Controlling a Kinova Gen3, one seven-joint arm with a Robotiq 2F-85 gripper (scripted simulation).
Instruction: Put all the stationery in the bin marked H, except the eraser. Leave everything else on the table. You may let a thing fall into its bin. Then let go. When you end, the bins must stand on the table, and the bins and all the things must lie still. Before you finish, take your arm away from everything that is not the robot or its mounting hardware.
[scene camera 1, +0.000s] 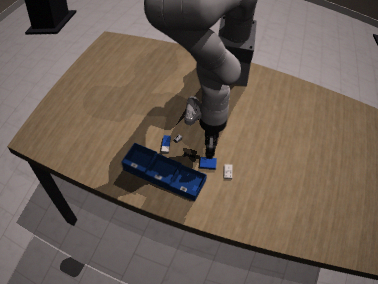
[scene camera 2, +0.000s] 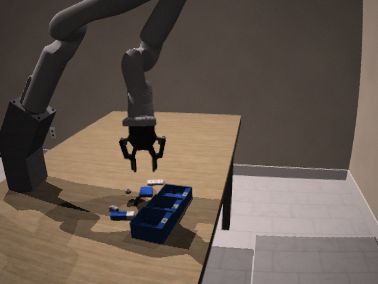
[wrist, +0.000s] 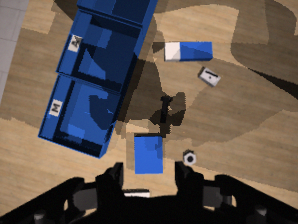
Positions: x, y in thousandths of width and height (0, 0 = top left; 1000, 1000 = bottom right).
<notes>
In view: the gripper (scene camera 2: 382, 604), a flat blue pad (wrist: 498, 667), a blue three-part bin (scene camera 1: 430, 604) and a blue-and-white eraser (wrist: 596, 230).
The blue three-part bin shows as well in scene camera 2 (scene camera 2: 380, 798) and in the wrist view (wrist: 277, 560). The gripper shows as well in the wrist view (wrist: 502, 766).
</notes>
